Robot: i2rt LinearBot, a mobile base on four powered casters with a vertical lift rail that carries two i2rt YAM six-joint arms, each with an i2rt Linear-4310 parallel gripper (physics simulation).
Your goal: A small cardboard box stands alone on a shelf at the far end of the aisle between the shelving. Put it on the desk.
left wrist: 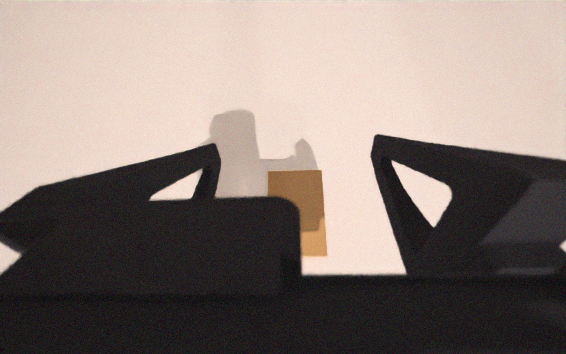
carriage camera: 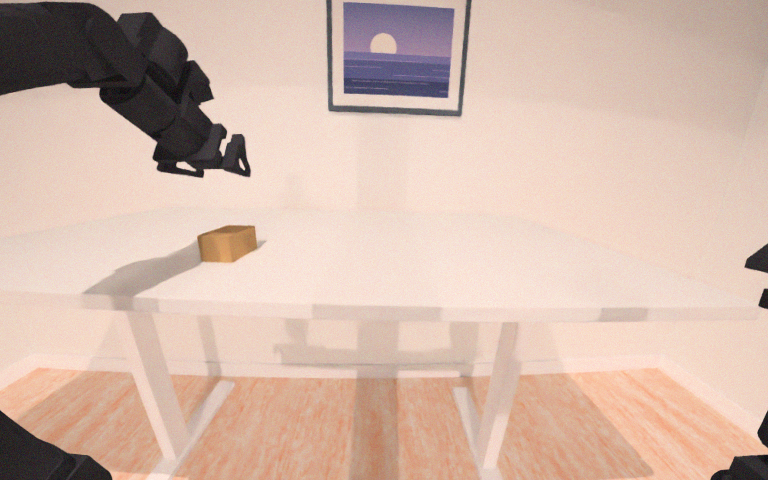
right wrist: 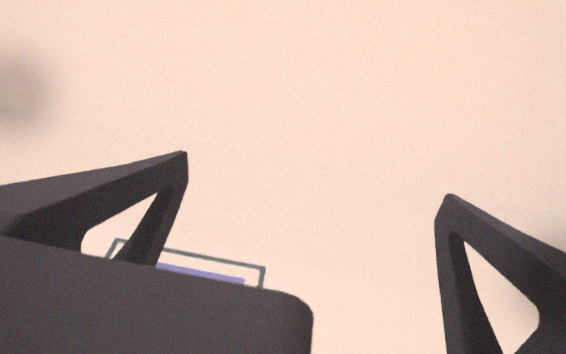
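The small cardboard box (carriage camera: 226,244) (left wrist: 312,200) rests flat on the white desk (carriage camera: 396,266), left of the middle in the carriage view. In the left wrist view its lower left part is hidden behind the gripper body. My left gripper (carriage camera: 224,174) (left wrist: 293,148) is open and empty and hangs above the box, apart from it. My right gripper (right wrist: 312,186) is open with no object between its fingers, in front of the wall. Parts of it show at the right edge of the carriage view. The shelf does not show in these views.
A framed sunset picture (carriage camera: 396,73) (right wrist: 200,272) hangs on the wall behind the desk. The desk's front edge (carriage camera: 373,311) runs across the carriage view, with white legs (carriage camera: 155,384) (carriage camera: 501,390) standing on the wooden floor (carriage camera: 294,430). Shadows of the arm fall on the desk.
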